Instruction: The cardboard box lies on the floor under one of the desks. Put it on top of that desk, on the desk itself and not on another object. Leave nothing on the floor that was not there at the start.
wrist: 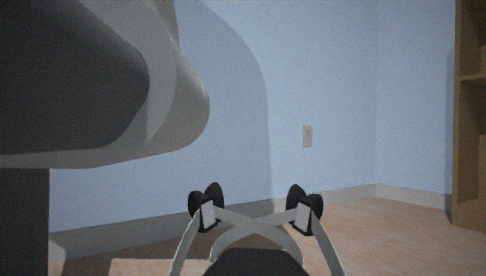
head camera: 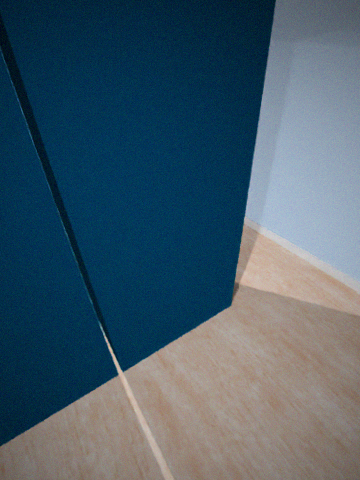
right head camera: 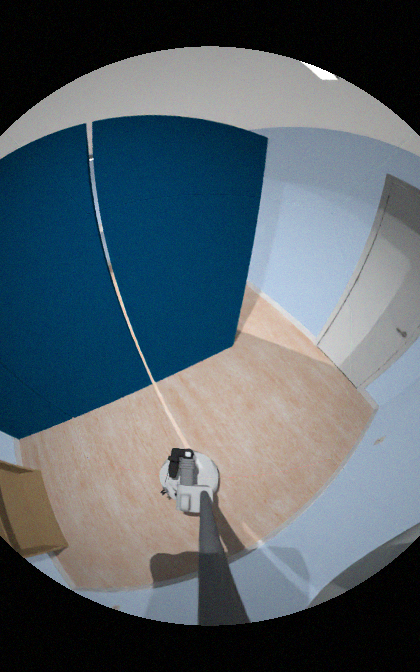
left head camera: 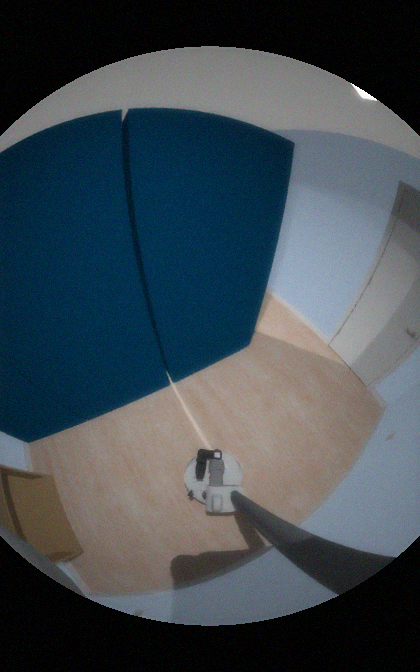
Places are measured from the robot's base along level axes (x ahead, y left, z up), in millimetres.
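Pixels of known places: gripper, fingertip midpoint: (wrist: 254, 198).
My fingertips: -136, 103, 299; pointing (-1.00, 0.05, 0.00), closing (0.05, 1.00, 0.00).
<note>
Behind a point stands the place of what it marks, as x, y, z.
My gripper (wrist: 254, 198) @(-136, 103, 299) is open in the wrist view, with its two black fingertips apart and wall and floor showing between them. In the left and right head views it is folded in close over my round base and shows very small. The cardboard box and the desks do not show in any view.
Tall dark blue panels (head camera: 160, 175) @(1030, 82, 1161) (left head camera: 210, 240) (right head camera: 175, 240) with a narrow gap stand ahead. A grey door (left head camera: 375, 295) (right head camera: 370, 290) is to the right. A brown bookshelf (left head camera: 66, 540) (right head camera: 52, 535) (wrist: 465, 215) @(-1019, 1088, 30) stands at the left in the head views. Blue walls surround the floor.
</note>
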